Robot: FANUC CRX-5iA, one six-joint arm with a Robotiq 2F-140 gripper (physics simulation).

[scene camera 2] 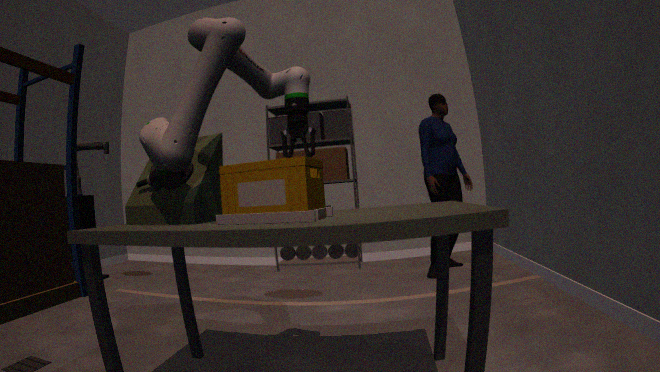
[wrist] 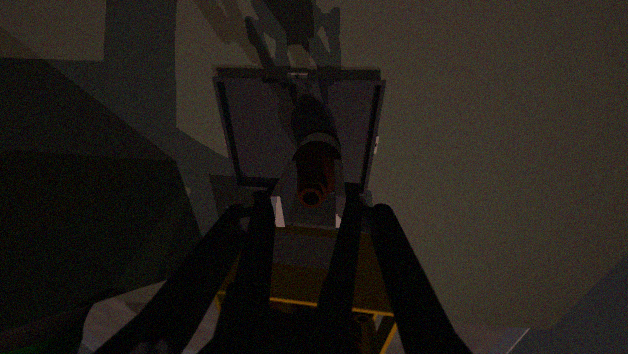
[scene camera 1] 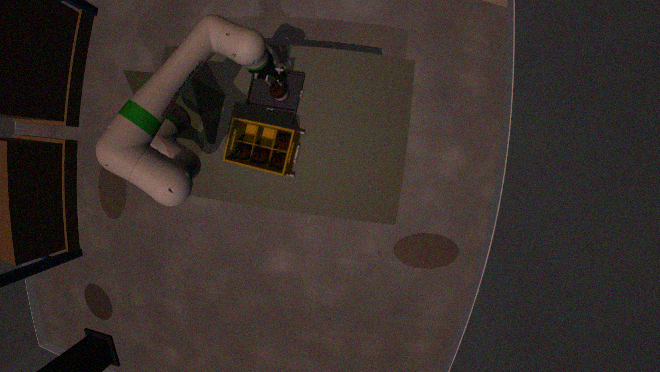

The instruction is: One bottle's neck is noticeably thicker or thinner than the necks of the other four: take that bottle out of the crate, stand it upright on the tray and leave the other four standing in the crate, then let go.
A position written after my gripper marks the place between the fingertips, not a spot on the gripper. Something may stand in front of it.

Observation:
I see my gripper (wrist: 315, 172) and a brown bottle (wrist: 315, 155).

